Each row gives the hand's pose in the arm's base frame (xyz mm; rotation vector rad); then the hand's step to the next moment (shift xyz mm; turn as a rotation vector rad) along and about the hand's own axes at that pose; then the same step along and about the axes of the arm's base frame.
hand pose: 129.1 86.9 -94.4 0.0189 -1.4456 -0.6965
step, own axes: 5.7 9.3 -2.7 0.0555 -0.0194 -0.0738
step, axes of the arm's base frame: 6.2 3.9 8.5 0.0568 -0.0693 0.0297
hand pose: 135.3 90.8 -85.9 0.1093 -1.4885 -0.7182
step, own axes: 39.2 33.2 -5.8 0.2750 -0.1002 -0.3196
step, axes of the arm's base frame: 14.4 4.7 49.4 0.2371 -0.3300 0.1508
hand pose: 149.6 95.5 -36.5 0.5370 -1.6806 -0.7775
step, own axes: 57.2 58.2 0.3 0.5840 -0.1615 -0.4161
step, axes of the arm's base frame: -11.4 -1.0 80.8 0.2517 -0.6100 0.3238
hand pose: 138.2 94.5 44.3 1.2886 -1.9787 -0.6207
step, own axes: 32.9 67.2 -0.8 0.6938 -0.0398 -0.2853
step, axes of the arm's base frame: -48.1 -3.7 57.2 0.0505 -0.6598 0.3556
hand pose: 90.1 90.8 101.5 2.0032 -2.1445 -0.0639
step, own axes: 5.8 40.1 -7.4 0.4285 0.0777 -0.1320
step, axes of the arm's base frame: -38.4 -1.8 14.8 -0.0772 -0.4044 0.1939
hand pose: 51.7 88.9 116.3 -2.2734 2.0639 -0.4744
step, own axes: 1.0 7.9 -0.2 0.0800 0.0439 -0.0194
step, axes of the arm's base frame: -7.6 -1.9 -1.4 -0.0415 -0.0799 0.0245
